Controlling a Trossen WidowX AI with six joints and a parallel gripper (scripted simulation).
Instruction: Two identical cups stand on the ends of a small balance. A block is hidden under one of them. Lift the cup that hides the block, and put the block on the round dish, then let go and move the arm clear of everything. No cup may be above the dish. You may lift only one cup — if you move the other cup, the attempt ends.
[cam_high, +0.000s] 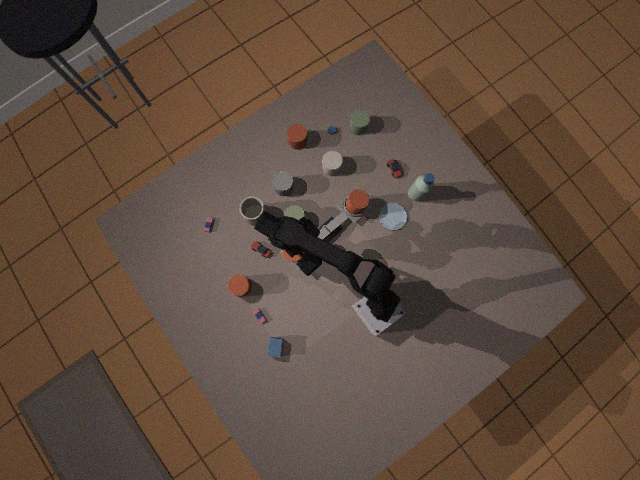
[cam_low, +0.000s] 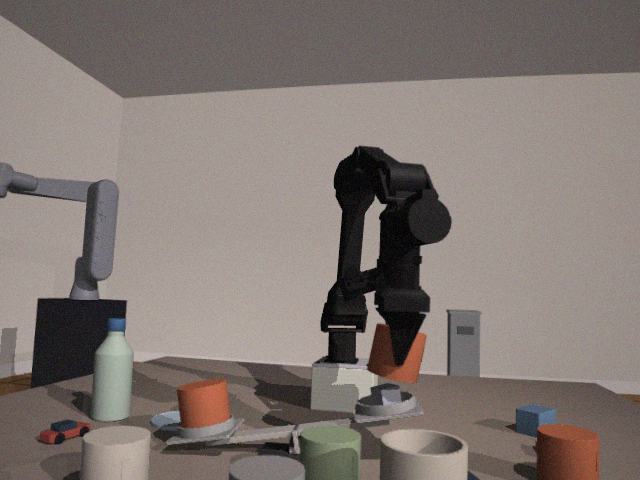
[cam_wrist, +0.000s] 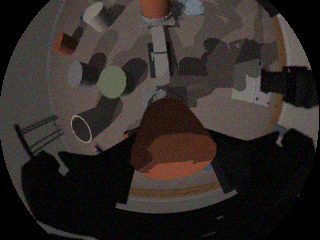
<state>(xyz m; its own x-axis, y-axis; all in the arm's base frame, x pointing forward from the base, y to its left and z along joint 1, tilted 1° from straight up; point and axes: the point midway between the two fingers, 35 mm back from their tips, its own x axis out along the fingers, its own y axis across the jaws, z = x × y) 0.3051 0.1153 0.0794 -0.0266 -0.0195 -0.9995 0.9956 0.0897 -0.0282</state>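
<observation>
Now: gripper tip 1 cm to the left of the grey block and 5 cm above it. The rest, counted from my gripper tip: cream cup 20 cm ahead, 29 cm to the right, 10 cm below; grey cup 22 cm ahead, 10 cm to the right, 10 cm below; pale blue round dish 9 cm behind, 36 cm to the right, 14 cm below.
</observation>
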